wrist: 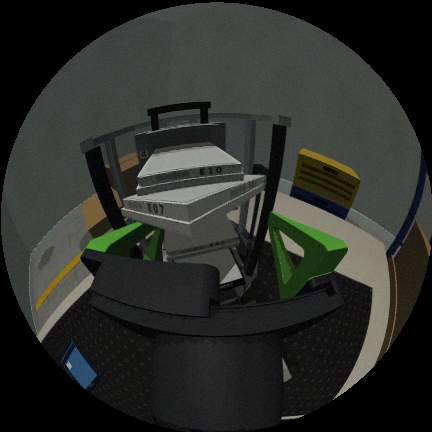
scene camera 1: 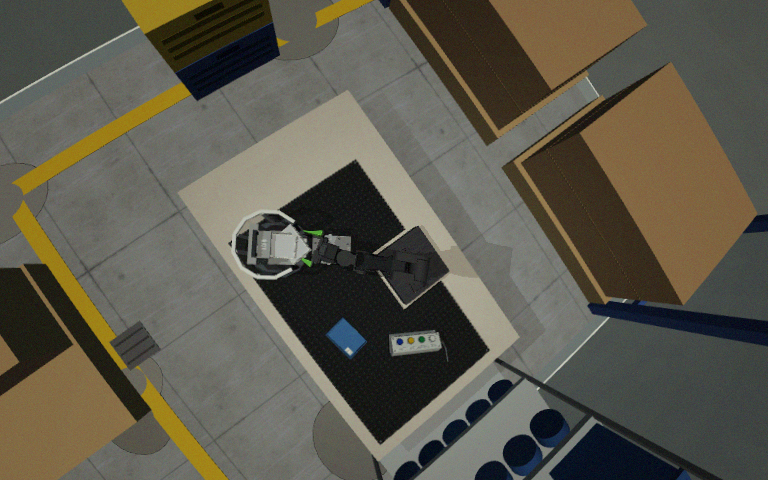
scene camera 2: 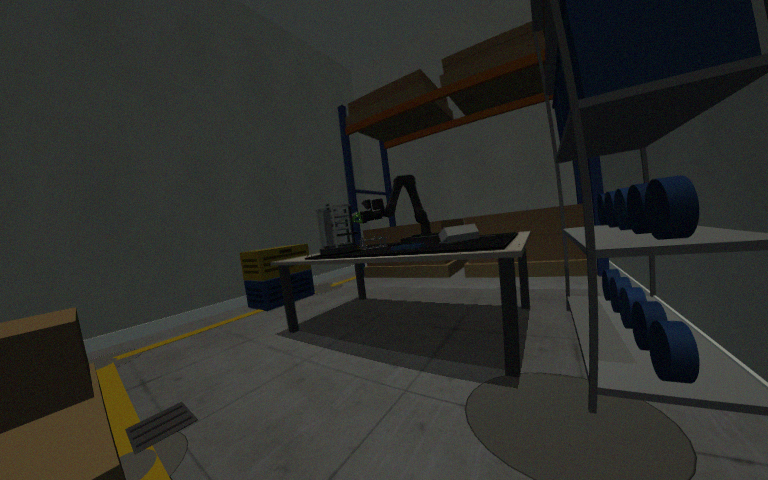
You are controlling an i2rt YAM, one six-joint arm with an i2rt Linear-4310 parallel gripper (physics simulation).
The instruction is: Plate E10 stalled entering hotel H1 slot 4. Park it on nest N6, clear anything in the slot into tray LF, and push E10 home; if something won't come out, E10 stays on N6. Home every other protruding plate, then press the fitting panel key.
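Places are measured from the arm's base along level axes (x ahead, y left, z up), in millimetres.
Pixels of known places: gripper, between the fingertips: [wrist: 216, 217] [scene camera 1: 298, 242]; arm's base, origin of its link: [scene camera 2: 426, 235].
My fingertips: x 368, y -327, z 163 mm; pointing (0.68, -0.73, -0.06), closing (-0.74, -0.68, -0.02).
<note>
For each thing: its top centre in the pictures, then the offset to it from my fingertips. "spot": a spot on its surface instead. Level surfaces: height alone.
- pale plate, centre of its top: [wrist: 192, 210] dx +67, dy -24, dz -40 mm
- blue tray, centre of its top: [scene camera 1: 346, 338] [scene camera 2: 408, 244] dx +27, dy +449, dz -183 mm
- key panel, centre of its top: [scene camera 1: 417, 346] [scene camera 2: 457, 225] dx -224, dy +624, dz -116 mm
- pale flat piece, a spot on its surface: [scene camera 1: 341, 242] spot: dx -152, dy +69, dz -141 mm
- black perforated mat, height of its surface: dz -200 mm
- table, height of its surface: dz -213 mm
In the wrist view, plate E10 [wrist: 190, 165] sits high in the hotel [wrist: 270, 185] [scene camera 1: 266, 212], near the label 4. Plate E07 [wrist: 170, 202] is close below it, turned askew, with a corner pointing toward me; whether they touch is unclear. Another pale plate [wrist: 200, 247] is lower, its label unreadable. My gripper [wrist: 216, 217] [scene camera 1: 309, 247] [scene camera 2: 357, 217] is wide open and empty, its green fingers to either side, below E07's front corner. A blue tray [scene camera 1: 346, 338] [wrist: 80, 367] lies on the mat. The key panel [scene camera 1: 415, 343] [scene camera 2: 458, 232] has blue, yellow, green and white keys.
A pale flat piece [scene camera 1: 341, 242] lies partly under the arm beside the hotel; its label is not readable. The arm's base [scene camera 1: 410, 266] stands at the mat's edge. The hotel's black front posts flank the plates. The black perforated mat [scene camera 1: 317, 300] covers much of the table [scene camera 1: 334, 121].
</note>
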